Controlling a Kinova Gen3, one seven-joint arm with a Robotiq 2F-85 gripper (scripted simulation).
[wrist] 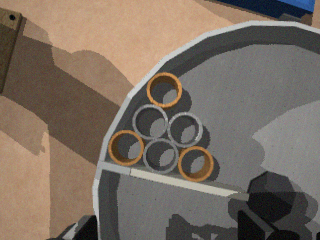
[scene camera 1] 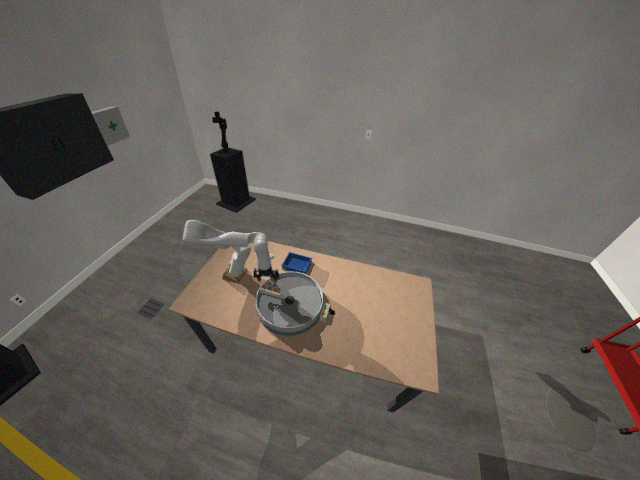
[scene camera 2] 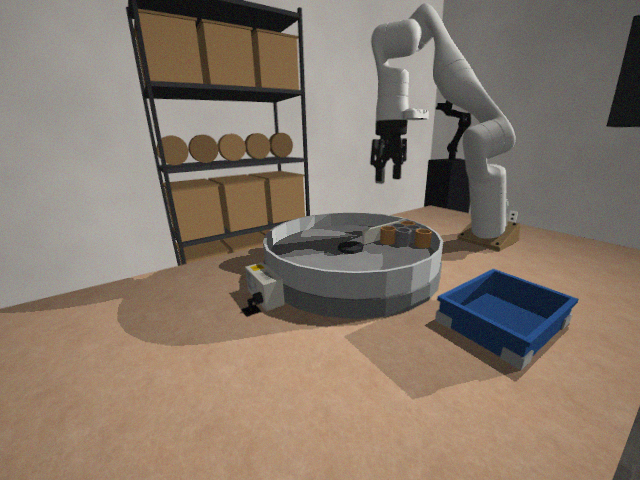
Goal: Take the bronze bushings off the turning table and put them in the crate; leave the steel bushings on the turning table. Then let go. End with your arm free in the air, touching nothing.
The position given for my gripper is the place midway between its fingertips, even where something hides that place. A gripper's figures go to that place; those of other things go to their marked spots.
Scene:
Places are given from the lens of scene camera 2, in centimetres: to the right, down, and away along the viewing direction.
my gripper (scene camera 2: 388, 181): 18, -15, 72
blue crate (scene camera 2: 506, 301): 37, 12, 54
grey turning table (scene camera 2: 340, 248): 5, 2, 68

